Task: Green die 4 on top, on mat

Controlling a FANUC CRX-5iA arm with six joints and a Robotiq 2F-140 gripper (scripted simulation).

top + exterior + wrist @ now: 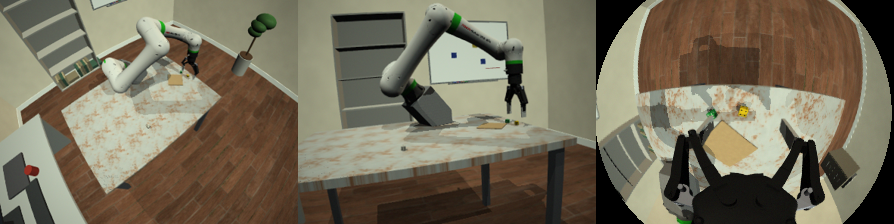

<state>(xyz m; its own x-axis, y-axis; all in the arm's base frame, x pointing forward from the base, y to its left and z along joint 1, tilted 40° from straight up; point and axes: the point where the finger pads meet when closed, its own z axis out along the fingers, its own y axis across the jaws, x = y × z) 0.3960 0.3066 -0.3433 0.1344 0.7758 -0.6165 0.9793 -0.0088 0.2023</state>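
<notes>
The yellow die lies 50 mm below my hand, 10 mm to the left of it and 10 mm behind it. Round my hand: tan mat 110 mm to the right, 80 mm behind, 60 mm below; green die 90 mm behind, 50 mm below, 10 mm to the left; grey die 650 mm to the right, 70 mm ahead, 50 mm below.
</notes>
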